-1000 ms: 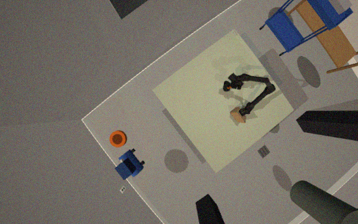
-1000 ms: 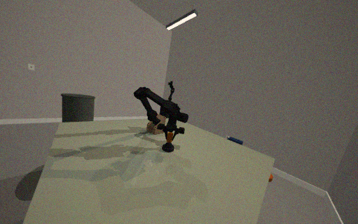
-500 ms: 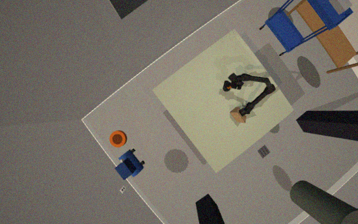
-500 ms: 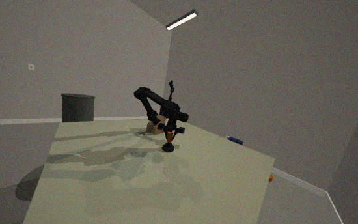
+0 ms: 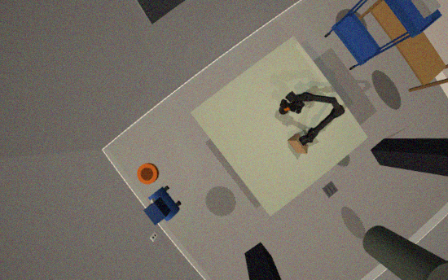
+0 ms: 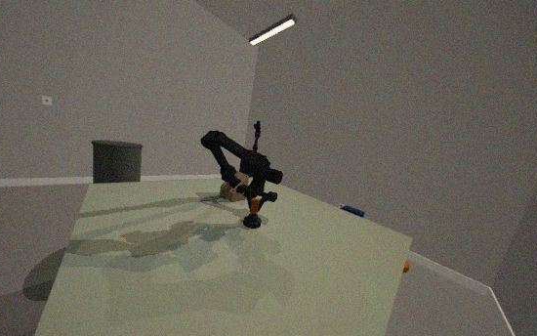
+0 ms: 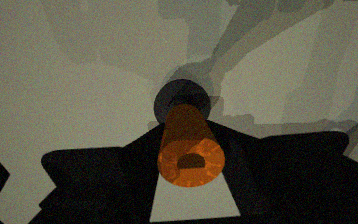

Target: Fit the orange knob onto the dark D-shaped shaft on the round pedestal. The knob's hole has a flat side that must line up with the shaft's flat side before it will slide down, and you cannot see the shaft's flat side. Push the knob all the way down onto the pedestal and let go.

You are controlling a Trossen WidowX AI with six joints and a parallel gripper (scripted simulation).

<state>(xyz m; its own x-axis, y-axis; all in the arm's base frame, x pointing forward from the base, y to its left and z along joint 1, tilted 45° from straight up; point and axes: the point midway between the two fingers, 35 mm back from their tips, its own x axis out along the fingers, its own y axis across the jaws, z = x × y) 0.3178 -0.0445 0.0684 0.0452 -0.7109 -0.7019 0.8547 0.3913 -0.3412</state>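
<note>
Now: gripper tip 2 cm below the orange knob. The rest, counted from my gripper tip: dark round pedestal (4 cm below).
</note>
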